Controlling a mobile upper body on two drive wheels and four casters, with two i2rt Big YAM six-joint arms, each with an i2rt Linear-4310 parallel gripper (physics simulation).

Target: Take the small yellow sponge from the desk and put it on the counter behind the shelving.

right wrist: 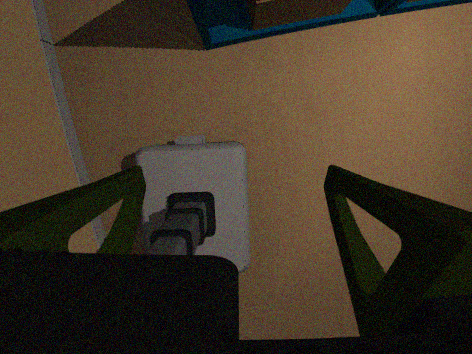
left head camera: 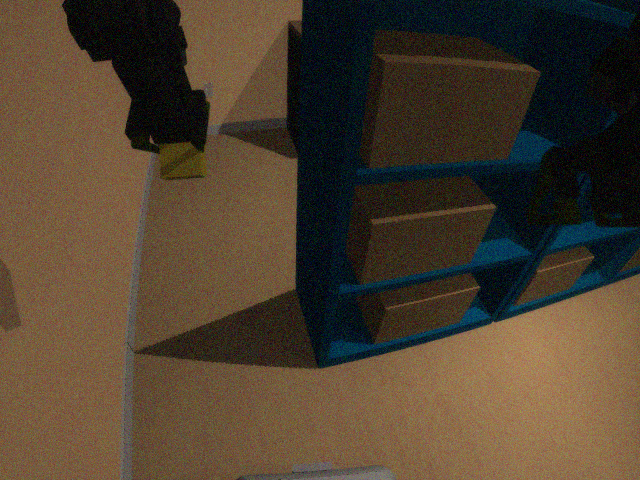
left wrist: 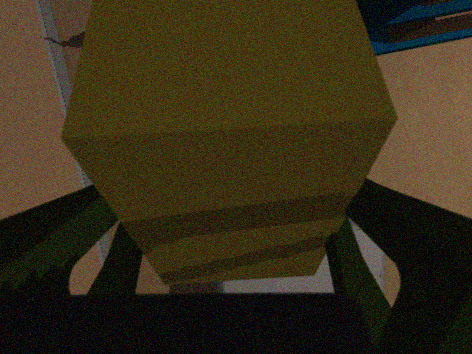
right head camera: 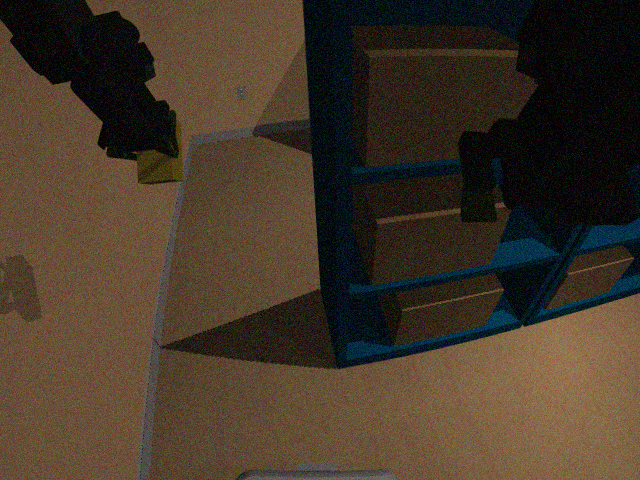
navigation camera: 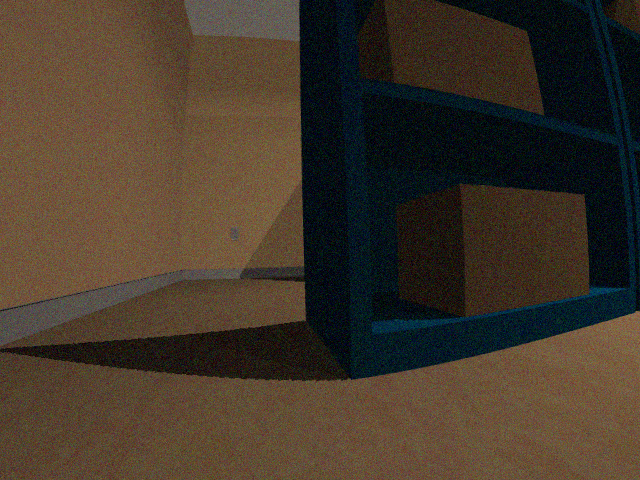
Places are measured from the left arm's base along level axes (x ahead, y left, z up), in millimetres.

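Pixels of known places: left gripper, between the fingertips: (left head camera: pixel 183 150) (left wrist: pixel 234 175) (right head camera: pixel 160 156); right gripper, between the fingertips: (right wrist: pixel 234 175) (left head camera: pixel 563 219) (right head camera: pixel 511 216).
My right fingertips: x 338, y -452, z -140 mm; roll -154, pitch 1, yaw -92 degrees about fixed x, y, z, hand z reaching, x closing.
Note:
Ahead of a thing's pixels: the offset from my right fingertips to its top centre. "pt": to the spot under its first point.
The yellow sponge @[441 mm left, 259 mm ahead, 15 mm down] (left head camera: pixel 182 161) (right head camera: pixel 161 166) (left wrist: pixel 230 100) is a block held in the air at the left of both head views. My left gripper (left head camera: pixel 173 147) (right head camera: pixel 147 152) is shut on it, with a finger on each side. My right gripper (right wrist: pixel 234 175) is open and empty, and in the right head view it hangs in front of the shelving. The blue shelving (left head camera: pixel 317 206) (right head camera: pixel 330 206) (left wrist: pixel 425 40) (right wrist: pixel 232 37) (navigation camera: pixel 328 206) stands at the right of the head views and the navigation view. The desk and the counter do not show.
Brown boxes @[pt 104 mm right, 528 mm ahead, 119 mm down] (left head camera: pixel 449 108) (right head camera: pixel 423 108) (navigation camera: pixel 524 253) sit on the shelves. A wall (left head camera: pixel 62 206) (navigation camera: pixel 93 155) with a pale skirting (left head camera: pixel 135 258) (right head camera: pixel 165 258) (navigation camera: pixel 77 304) runs along the left, with floor between it and the shelving. My pale base (right wrist: pixel 225 200) shows below the right gripper.

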